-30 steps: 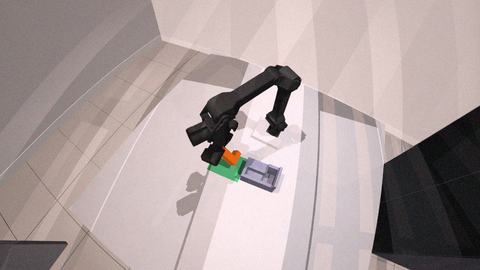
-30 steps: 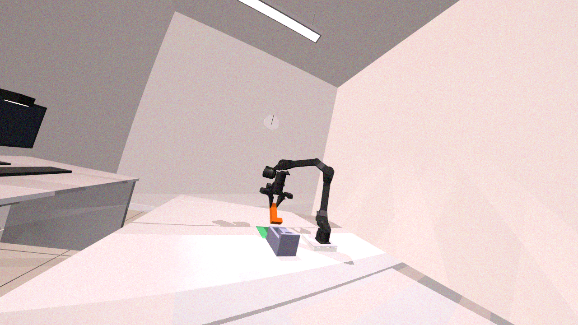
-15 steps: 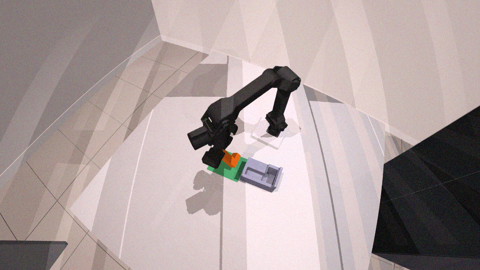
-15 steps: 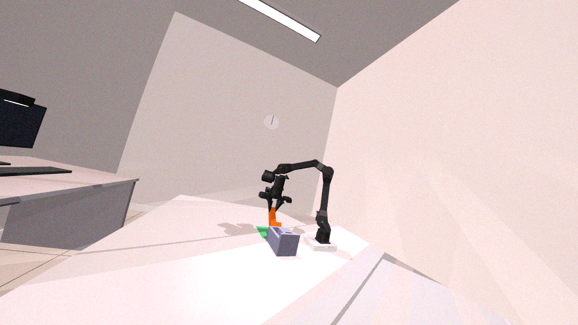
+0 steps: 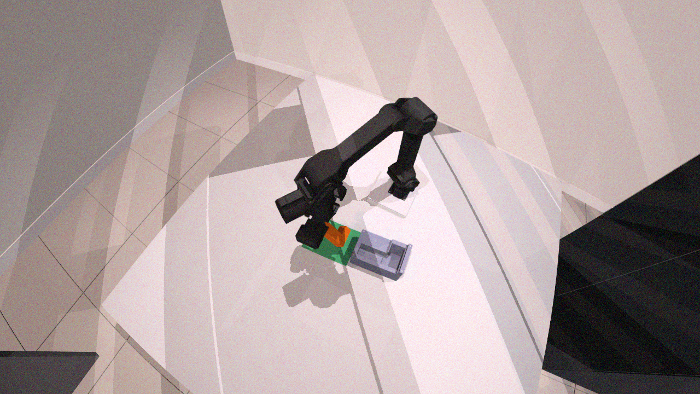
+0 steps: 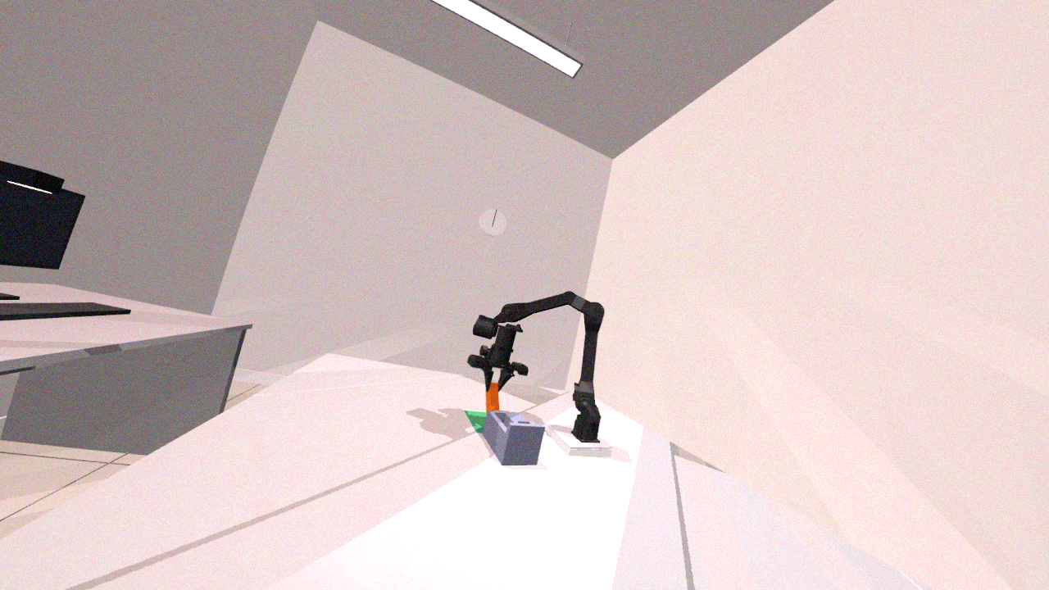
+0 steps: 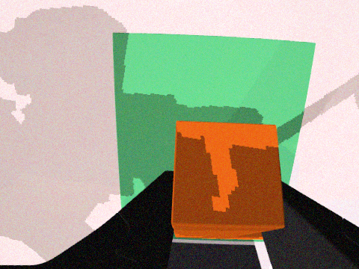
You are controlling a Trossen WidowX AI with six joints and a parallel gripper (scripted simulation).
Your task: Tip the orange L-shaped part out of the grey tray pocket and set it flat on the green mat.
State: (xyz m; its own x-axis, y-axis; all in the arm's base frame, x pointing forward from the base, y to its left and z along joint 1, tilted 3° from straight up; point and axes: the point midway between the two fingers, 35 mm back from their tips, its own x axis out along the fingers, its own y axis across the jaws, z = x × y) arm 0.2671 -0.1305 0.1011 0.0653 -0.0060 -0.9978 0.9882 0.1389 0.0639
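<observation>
Right now the orange L-shaped part is 20 mm behind my gripper tip, 30 mm to the left of it and 30 mm below it. From my gripper tip the other things lie so: green mat (10 mm behind, 20 mm to the left, 100 mm below).
</observation>
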